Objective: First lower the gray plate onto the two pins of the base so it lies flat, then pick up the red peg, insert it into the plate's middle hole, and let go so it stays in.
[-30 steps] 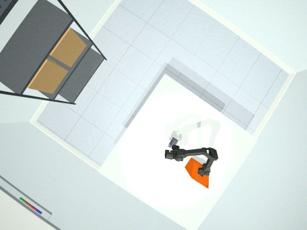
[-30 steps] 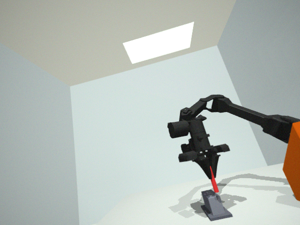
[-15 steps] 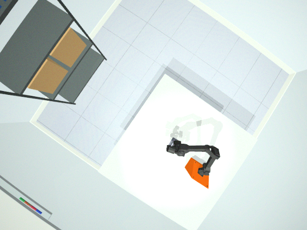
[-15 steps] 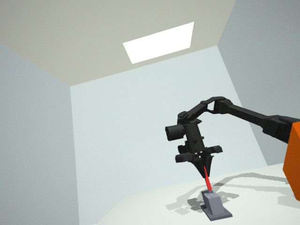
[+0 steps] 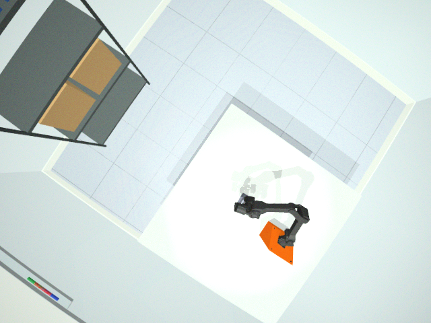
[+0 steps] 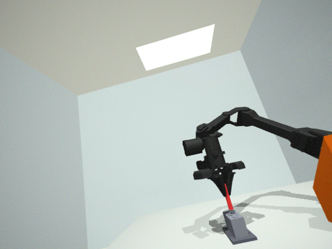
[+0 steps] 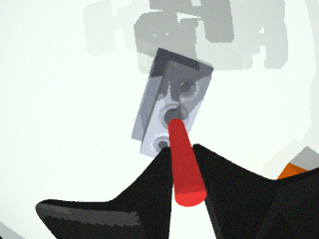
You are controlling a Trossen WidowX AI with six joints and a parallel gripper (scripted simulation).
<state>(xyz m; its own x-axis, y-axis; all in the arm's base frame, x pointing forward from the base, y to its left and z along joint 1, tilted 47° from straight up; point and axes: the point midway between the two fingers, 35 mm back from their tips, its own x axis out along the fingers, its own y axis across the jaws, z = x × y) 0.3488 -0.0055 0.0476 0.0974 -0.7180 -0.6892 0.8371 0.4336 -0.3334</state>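
Now: gripper tip 7 cm above the gray plate. Round my gripper tip: red peg (right at my gripper tip); then base (10 cm below).
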